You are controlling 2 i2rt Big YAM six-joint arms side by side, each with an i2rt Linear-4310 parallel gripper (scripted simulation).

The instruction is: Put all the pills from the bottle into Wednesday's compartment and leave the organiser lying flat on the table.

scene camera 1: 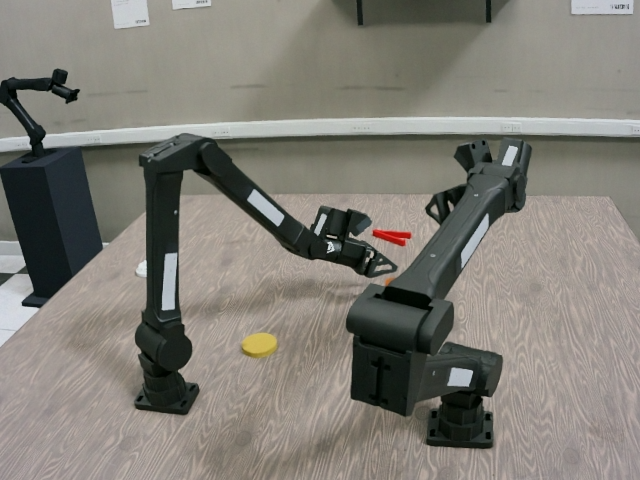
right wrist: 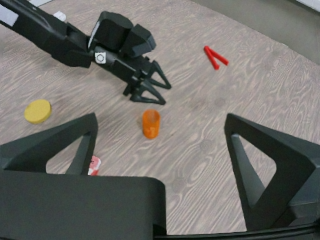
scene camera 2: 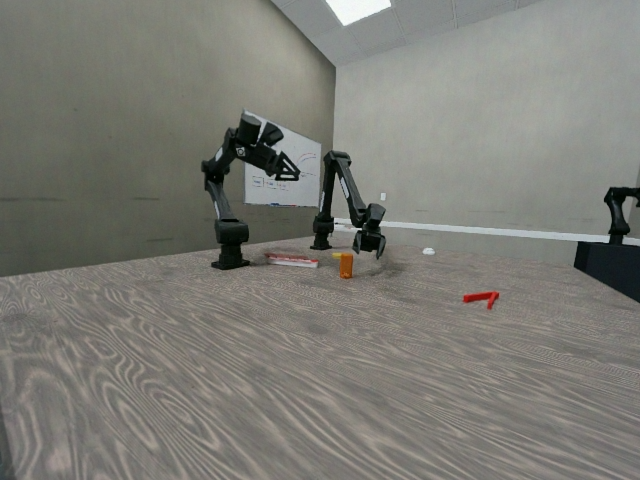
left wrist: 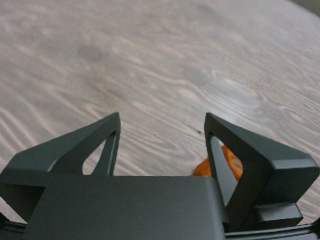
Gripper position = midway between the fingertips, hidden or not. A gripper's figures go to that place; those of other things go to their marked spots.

Labels:
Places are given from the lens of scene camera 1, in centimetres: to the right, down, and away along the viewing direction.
my left gripper (scene camera 1: 392,265): 18, 6, 147
my right gripper (scene camera 1: 444,203): 25, -7, 117
yellow disc (scene camera 1: 258,345): -14, 24, 133

